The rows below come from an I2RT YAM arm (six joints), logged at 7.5 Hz.
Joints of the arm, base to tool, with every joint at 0 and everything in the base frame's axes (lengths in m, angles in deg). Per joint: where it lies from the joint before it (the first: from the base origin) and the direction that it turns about. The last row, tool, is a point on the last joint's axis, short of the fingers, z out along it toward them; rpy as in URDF.
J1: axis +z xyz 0 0 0.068
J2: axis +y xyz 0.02 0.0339 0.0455
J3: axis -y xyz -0.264 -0.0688 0
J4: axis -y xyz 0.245 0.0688 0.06
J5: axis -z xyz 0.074 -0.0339 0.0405
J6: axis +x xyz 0.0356 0 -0.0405
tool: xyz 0 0 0 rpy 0 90 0
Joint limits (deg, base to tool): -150..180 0..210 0..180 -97..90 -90..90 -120..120
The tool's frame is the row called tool.
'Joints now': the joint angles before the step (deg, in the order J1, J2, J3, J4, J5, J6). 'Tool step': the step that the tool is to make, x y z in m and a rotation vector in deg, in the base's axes. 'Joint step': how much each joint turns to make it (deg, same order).
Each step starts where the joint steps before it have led.
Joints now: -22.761, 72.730, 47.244, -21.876, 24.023, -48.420
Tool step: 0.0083, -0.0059, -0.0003, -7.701, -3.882, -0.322
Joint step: 0.009, 0.735, -2.402, 11.589, 4.070, -4.294
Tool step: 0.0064, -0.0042, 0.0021, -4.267, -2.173, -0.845
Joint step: -0.007, 1.092, -0.505, 6.371, 2.515, -2.280
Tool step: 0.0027, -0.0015, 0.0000, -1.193, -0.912, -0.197
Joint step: -0.007, 0.583, -0.191, 2.388, 0.569, -0.606
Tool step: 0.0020, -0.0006, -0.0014, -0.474, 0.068, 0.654
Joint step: 0.013, 0.525, -0.149, 1.236, -0.295, -0.857
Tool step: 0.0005, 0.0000, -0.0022, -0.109, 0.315, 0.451
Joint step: 0.012, 0.268, -0.321, 0.591, -0.255, -0.490
